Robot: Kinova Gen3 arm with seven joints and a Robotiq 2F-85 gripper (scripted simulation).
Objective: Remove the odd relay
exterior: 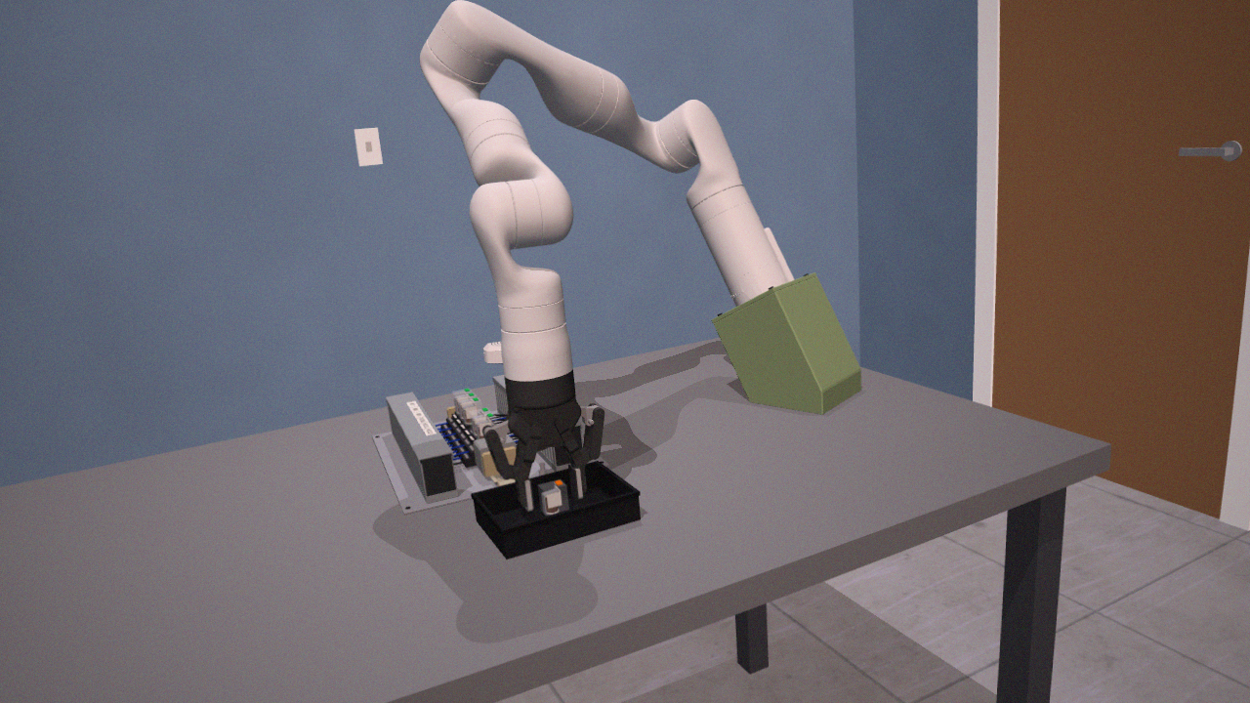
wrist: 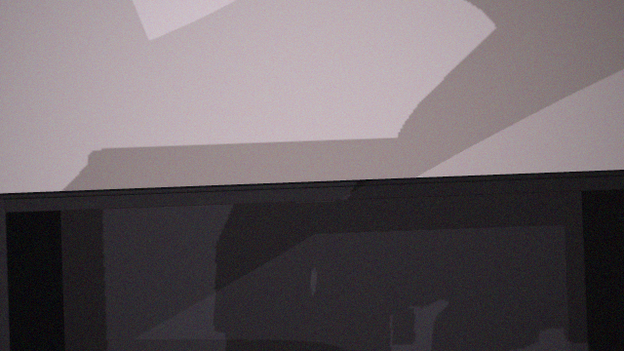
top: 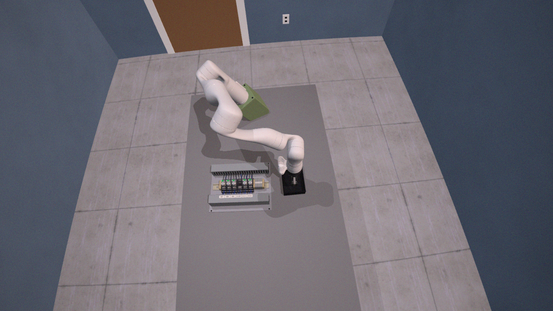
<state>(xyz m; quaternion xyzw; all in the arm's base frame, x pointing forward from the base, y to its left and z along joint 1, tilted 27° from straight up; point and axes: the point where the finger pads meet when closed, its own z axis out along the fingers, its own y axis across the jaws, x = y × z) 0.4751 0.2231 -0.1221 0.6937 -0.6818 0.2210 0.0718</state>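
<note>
Right now my hand is 10 mm above the relay. Round my hand: black parts tray 20 mm below; then relay panel 10 mm ahead, 280 mm to the right, 10 mm below.
</note>
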